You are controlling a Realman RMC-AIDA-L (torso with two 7-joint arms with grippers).
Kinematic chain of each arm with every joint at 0, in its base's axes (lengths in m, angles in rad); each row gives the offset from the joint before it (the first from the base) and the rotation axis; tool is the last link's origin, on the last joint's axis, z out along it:
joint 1: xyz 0 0 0.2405 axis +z
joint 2: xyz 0 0 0 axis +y
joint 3: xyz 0 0 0.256 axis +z
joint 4: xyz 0 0 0 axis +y
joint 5: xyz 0 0 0.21 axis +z
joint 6: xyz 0 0 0 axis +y
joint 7: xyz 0 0 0.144 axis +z
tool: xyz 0 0 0
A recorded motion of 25 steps. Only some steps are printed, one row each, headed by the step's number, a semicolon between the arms.
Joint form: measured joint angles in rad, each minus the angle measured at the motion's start. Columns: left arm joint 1, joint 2, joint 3, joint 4, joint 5, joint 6, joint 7; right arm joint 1, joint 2, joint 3, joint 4, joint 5, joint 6, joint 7.
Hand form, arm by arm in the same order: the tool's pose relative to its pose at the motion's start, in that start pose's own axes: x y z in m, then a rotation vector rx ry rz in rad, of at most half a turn. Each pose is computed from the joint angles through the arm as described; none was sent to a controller.
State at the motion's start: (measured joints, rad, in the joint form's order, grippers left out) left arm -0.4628 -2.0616 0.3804 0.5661 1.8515 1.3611 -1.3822; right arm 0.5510 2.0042 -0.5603 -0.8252 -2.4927 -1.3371 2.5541
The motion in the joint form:
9: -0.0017 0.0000 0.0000 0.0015 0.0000 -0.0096 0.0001; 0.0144 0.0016 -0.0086 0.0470 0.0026 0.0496 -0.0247
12: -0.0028 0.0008 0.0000 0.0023 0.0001 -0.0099 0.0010; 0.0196 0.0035 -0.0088 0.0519 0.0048 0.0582 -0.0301
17: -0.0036 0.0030 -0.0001 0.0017 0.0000 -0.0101 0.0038; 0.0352 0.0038 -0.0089 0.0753 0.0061 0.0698 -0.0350
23: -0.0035 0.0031 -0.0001 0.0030 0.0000 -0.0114 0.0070; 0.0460 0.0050 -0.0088 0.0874 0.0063 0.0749 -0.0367
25: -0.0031 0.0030 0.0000 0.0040 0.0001 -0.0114 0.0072; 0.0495 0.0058 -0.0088 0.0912 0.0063 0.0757 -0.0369
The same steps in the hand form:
9: 0.0006 -0.0013 0.0005 0.0086 -0.0010 0.0025; 0.0003 0.0010 0.0103 0.0044 -0.0034 -0.0147
12: 0.0013 -0.0016 0.0007 0.0087 -0.0008 0.0054; -0.0008 0.0028 0.0122 0.0021 -0.0078 -0.0207
17: 0.0020 -0.0022 0.0005 0.0094 -0.0008 0.0098; -0.0018 0.0072 0.0175 -0.0071 -0.0029 -0.0250
23: 0.0022 -0.0026 0.0003 0.0112 -0.0009 0.0143; -0.0027 0.0107 0.0208 -0.0141 0.0007 -0.0286
25: 0.0023 -0.0026 0.0002 0.0117 -0.0011 0.0152; -0.0028 0.0121 0.0220 -0.0170 0.0028 -0.0294

